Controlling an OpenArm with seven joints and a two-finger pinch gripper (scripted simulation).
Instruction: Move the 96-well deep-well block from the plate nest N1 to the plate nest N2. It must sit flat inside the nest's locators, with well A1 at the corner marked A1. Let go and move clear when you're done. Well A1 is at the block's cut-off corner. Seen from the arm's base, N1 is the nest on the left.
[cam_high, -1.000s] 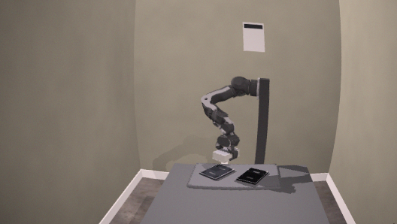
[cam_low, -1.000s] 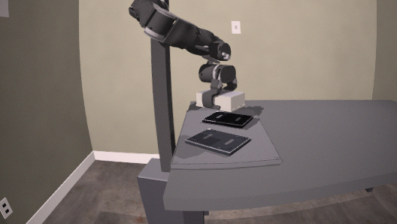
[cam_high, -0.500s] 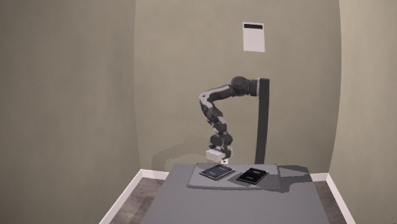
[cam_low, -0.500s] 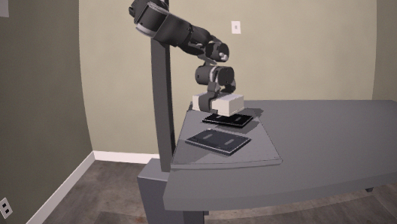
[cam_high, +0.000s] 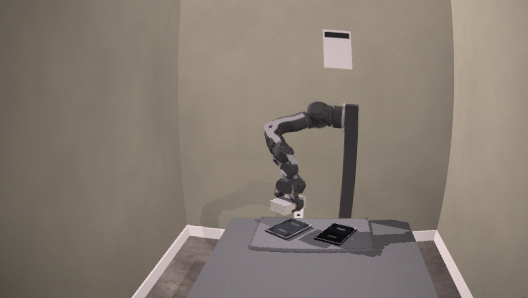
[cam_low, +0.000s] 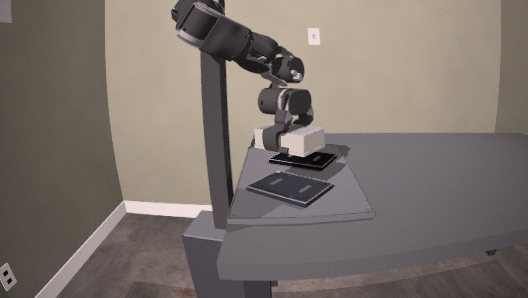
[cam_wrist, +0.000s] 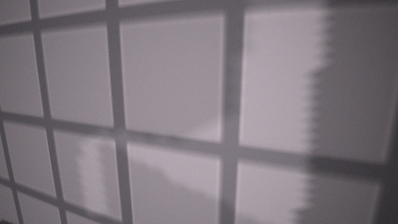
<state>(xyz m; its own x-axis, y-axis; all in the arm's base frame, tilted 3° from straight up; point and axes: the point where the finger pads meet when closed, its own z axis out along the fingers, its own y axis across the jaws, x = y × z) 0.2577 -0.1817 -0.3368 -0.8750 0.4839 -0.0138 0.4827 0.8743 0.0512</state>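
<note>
Now: hand 10 cm above the plate nest N2 and 1 cm to the right of it. The rest, counted from my hand: plate nest N1: 22 cm to the left, 10 cm below, 2 cm ahead; A1 mark: 10 cm below, 9 cm to the left, 4 cm behind; white deep-well block: 2 cm above.
</note>
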